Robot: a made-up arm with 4 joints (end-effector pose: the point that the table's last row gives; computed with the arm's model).
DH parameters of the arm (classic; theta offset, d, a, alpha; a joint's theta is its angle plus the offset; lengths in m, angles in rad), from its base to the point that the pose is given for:
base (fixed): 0 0.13 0 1.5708
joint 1: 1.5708 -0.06 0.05 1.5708
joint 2: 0 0.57 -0.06 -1.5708
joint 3: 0 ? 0.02 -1.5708
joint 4: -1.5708 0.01 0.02 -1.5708
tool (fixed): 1.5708 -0.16 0 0
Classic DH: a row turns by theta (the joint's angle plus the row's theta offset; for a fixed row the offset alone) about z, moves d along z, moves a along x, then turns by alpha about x.
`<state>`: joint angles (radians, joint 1 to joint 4).
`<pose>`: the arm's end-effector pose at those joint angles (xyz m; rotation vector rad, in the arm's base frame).
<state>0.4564 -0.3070 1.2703 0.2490</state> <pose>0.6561 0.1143 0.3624 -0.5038 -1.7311 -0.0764</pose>
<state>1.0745 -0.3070 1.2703 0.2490</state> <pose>0.4001 0.1143 0.6996 -0.5116 -2.3330 -0.2532</pose>
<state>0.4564 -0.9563 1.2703 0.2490</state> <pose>0.6588 0.0243 0.3568 -1.1770 -1.6595 0.2324</pose>
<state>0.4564 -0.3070 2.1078 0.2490</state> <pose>0.6076 0.1463 0.4512 -0.3721 -2.5757 -0.0165</pose>
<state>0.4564 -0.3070 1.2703 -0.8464</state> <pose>0.6495 0.2745 0.3126 0.3092 -1.5034 0.8283</pose>
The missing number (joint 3, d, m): -0.15
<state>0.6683 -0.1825 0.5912 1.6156</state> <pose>0.4044 0.0464 0.4819 -1.5655 -0.9782 -1.0354</pose>
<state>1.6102 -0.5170 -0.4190 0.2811</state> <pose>0.1230 0.0496 0.6440 -0.5323 -1.0974 -0.6302</pose>
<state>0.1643 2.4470 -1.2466 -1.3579</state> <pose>0.4805 -0.1330 0.5040 -2.0448 -1.4343 -1.0064</pose>
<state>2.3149 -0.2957 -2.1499 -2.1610</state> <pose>-0.3440 0.3115 0.7007 2.3247 -0.3591 0.0438</pose>
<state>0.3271 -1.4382 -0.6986 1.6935</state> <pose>0.5510 0.0512 0.3753 -2.8279 1.0116 -0.3330</pose>
